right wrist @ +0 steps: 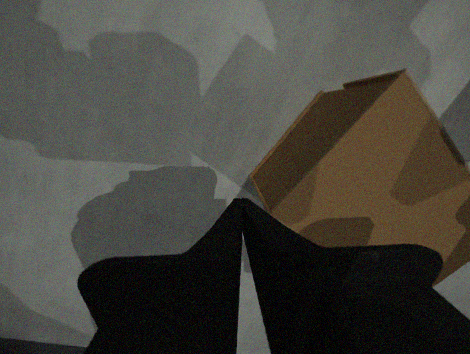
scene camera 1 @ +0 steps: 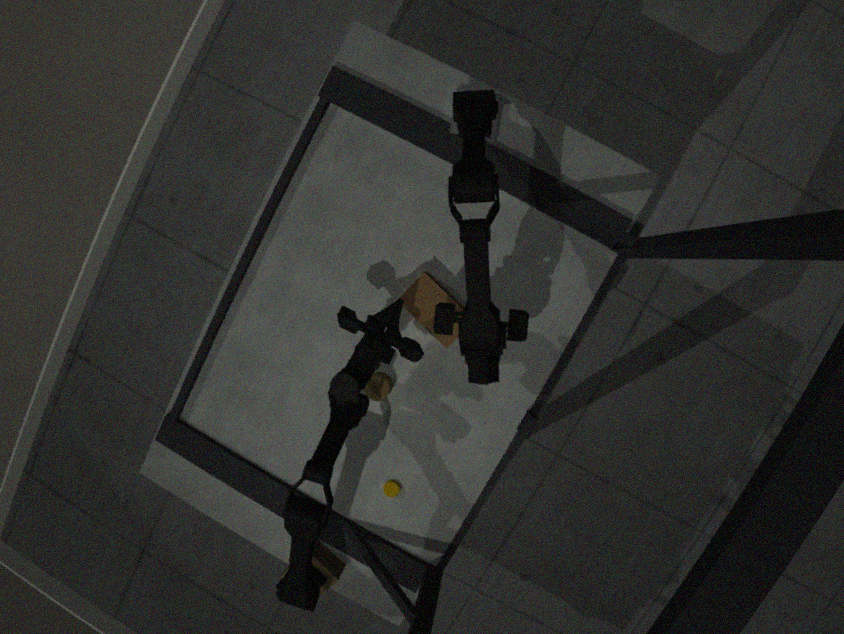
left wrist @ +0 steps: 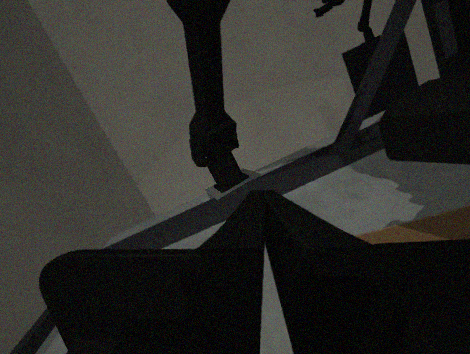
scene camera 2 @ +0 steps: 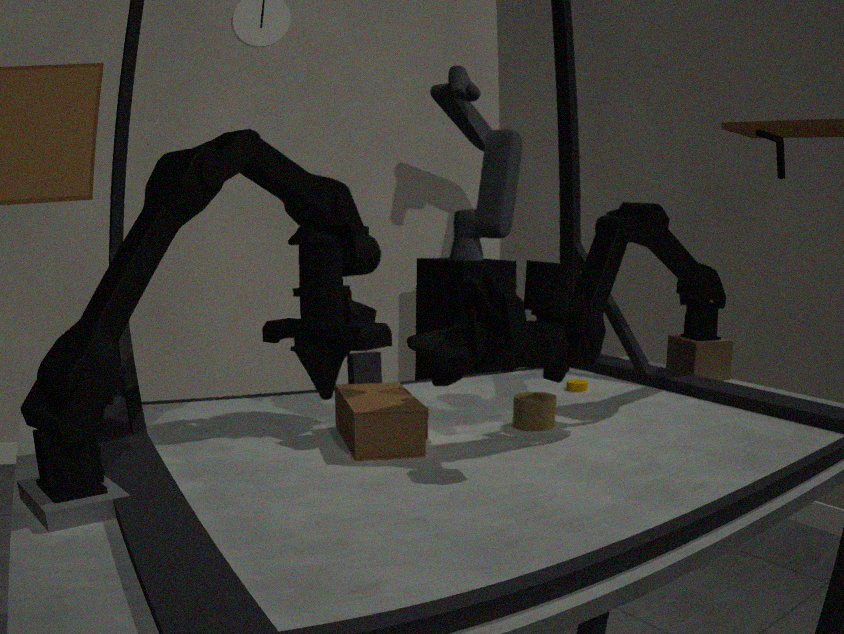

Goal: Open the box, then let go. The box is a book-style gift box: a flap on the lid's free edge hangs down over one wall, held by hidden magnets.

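Places are measured from the left arm's base along level axes (x ahead, y left, z up), in metres.
Where they show: left gripper, fingertip midpoint: (scene camera 1: 401, 299) (left wrist: 261, 200) (scene camera 2: 408, 341); right gripper, fingertip midpoint: (right wrist: 240, 204) (scene camera 2: 326, 399); left arm's base at its link origin: (scene camera 1: 309, 578) (scene camera 2: 701, 337); right arm's base at its link origin: (scene camera 1: 475, 113) (left wrist: 231, 182) (scene camera 2: 71, 487).
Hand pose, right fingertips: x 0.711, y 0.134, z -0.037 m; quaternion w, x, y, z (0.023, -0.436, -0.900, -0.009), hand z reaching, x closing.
Observation:
Things, the pixels of their top centre, and the offset from my right fingertips. Level surfaces: height alone.
- brown box at its top centre: (left wrist: 437, 267) (right wrist: 406, 226) (scene camera 2: 378, 396) (scene camera 1: 435, 310) dx -0.053, dy +0.081, dz +0.021 m
- tan cylinder at its top centre: (scene camera 2: 535, 396) (scene camera 1: 376, 387) dx -0.270, dy +0.058, dz +0.003 m
- small yellow disc at its top centre: (scene camera 2: 577, 381) (scene camera 1: 391, 489) dx -0.431, dy -0.128, dz -0.024 m
- pale table at its surface level: dz -0.038 m
- wooden block at its top centre: (scene camera 2: 701, 337) (scene camera 1: 309, 578) dx -0.711, dy -0.134, dz +0.037 m
The brown box (scene camera 1: 425, 303) (scene camera 2: 388, 433) (left wrist: 430, 227) (right wrist: 370, 170) stands on the table with its lid apparently down. In the right wrist view a thin strip juts out along its upper edge; which wall carries the flap is hard to tell in the dim light. My right gripper (scene camera 2: 327, 394) (right wrist: 240, 204) is shut and empty, pointing down beside the box's upper left edge in scene camera 2; I cannot tell whether it touches. In scene camera 1 its tips are hidden under the arm. My left gripper (scene camera 1: 399, 304) (left wrist: 261, 200) is shut and empty, near the box's left corner in scene camera 1.
A tan cylinder (scene camera 1: 377, 386) (scene camera 2: 534, 412) stands near the left arm. A small yellow disc (scene camera 1: 391, 487) (scene camera 2: 577, 385) lies farther off. The pale table (scene camera 1: 272, 327) (scene camera 2: 477, 532) has a dark frame. A wooden block (scene camera 2: 699, 356) is by the left arm's base.

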